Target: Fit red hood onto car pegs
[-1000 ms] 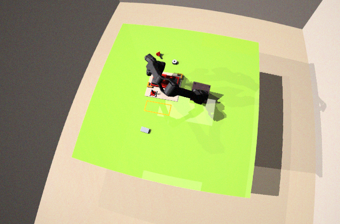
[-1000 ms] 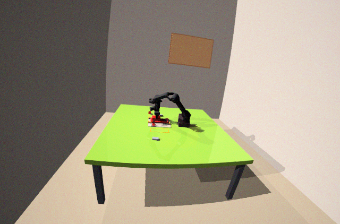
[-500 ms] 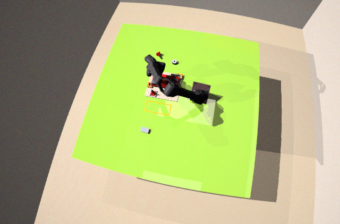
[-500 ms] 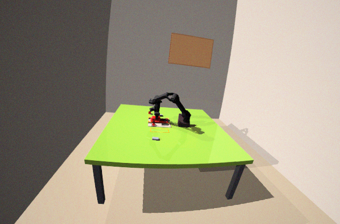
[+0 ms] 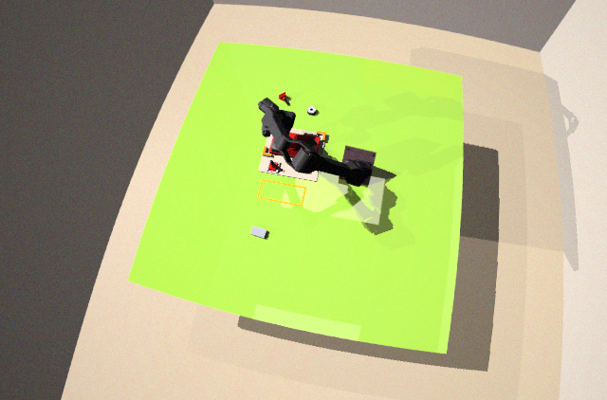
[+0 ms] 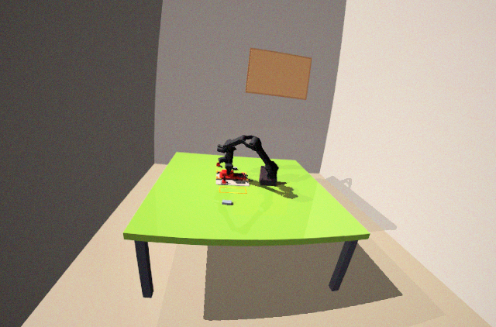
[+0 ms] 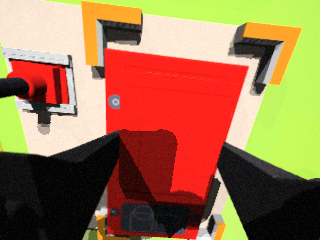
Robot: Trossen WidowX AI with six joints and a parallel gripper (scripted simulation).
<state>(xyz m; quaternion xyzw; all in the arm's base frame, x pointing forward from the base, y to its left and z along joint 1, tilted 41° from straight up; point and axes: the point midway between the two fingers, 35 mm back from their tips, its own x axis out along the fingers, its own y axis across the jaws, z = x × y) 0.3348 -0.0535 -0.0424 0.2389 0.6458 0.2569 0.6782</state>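
My gripper tip is now right at the red hood. Also, from my gripper tip: wheel: 70 mm behind, 190 mm to the right, 30 mm below.
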